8 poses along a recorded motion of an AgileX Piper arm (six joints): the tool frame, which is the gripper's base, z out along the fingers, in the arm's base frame.
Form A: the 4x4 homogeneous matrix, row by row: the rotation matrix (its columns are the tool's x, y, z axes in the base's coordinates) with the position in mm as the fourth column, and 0 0 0 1 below. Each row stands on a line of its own.
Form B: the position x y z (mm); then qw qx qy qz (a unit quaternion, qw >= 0). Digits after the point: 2 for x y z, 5 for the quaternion. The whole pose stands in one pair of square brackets.
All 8 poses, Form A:
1:
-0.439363, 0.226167, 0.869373, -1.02
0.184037, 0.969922, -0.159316, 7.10
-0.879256, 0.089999, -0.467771, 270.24
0, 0, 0, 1
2:
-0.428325, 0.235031, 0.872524, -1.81
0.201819, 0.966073, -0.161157, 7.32
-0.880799, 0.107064, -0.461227, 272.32
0, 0, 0, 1
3:
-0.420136, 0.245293, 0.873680, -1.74
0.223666, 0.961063, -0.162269, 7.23
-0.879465, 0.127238, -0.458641, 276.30
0, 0, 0, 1
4:
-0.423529, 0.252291, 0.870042, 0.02
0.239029, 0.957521, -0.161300, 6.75
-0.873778, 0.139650, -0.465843, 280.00
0, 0, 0, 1
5:
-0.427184, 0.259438, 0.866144, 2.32
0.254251, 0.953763, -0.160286, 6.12
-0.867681, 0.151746, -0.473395, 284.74
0, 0, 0, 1
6:
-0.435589, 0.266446, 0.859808, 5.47
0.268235, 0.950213, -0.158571, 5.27
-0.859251, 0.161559, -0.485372, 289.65
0, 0, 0, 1
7:
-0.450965, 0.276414, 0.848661, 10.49
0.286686, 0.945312, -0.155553, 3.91
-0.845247, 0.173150, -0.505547, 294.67
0, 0, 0, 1
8:
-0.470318, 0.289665, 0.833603, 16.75
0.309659, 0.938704, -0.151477, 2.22
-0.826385, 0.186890, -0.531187, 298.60
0, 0, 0, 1
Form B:
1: [-1.02, 7.10, 270.24, 0.51546, 0.12092, 0.84809, -0.02043]
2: [-1.81, 7.32, 272.32, 0.51878, 0.12926, 0.84493, -0.01601]
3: [-1.74, 7.23, 276.30, 0.52016, 0.13914, 0.84259, -0.01039]
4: [0.02, 6.75, 280.00, 0.51676, 0.14560, 0.84364, -0.00642]
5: [2.32, 6.12, 284.74, 0.51312, 0.15203, 0.84474, -0.00253]
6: [5.47, 5.27, 289.65, 0.50726, 0.15777, 0.84723, 0.00088]
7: [10.49, 3.91, 294.67, 0.49719, 0.16528, 0.85174, 0.00516]
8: [16.75, 2.22, 298.60, 0.48405, 0.17476, 0.85735, 0.01033]
